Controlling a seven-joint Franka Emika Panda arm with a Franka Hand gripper.
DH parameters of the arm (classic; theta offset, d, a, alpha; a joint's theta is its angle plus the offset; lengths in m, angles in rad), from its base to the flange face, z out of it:
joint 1: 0 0.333 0 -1.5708
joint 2: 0 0 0 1.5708
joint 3: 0 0.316 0.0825 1.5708
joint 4: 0 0 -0.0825 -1.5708
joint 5: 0 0.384 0 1.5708
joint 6: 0 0 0.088 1.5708
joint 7: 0 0.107 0 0
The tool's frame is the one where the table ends.
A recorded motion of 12 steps. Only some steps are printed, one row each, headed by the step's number.
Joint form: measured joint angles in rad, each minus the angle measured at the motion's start. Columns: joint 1, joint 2, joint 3, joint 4, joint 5, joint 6, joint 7.
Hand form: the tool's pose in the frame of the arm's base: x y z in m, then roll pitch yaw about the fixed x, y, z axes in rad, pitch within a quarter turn. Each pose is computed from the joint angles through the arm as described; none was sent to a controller.
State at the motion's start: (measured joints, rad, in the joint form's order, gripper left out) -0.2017 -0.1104 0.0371 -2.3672 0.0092 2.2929 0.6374
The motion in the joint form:
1: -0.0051 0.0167 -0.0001 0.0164 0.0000 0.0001 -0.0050
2: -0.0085 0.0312 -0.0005 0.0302 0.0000 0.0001 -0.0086
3: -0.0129 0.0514 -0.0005 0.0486 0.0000 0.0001 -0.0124
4: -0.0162 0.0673 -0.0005 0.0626 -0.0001 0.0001 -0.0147
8: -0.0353 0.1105 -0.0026 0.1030 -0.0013 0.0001 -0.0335
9: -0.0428 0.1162 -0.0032 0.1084 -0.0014 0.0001 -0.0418
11: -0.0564 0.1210 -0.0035 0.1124 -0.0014 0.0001 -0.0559
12: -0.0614 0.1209 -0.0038 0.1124 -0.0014 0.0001 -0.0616
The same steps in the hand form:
1: 0.4866 -0.0832 0.3720 -3.1174 -0.0267 -0.8086
2: 0.4907 -0.0858 0.3709 -3.1175 -0.0259 -0.8087
3: 0.4962 -0.0890 0.3689 -3.1181 -0.0241 -0.8093
4: 0.5004 -0.0915 0.3670 -3.1188 -0.0224 -0.8102
8: 0.5110 -0.1047 0.3625 -3.1203 -0.0202 -0.8118
9: 0.5118 -0.1092 0.3619 -3.1205 -0.0200 -0.8115
11: 0.5115 -0.1166 0.3612 -3.1211 -0.0196 -0.8113
12: 0.5108 -0.1193 0.3612 -3.1212 -0.0198 -0.8109

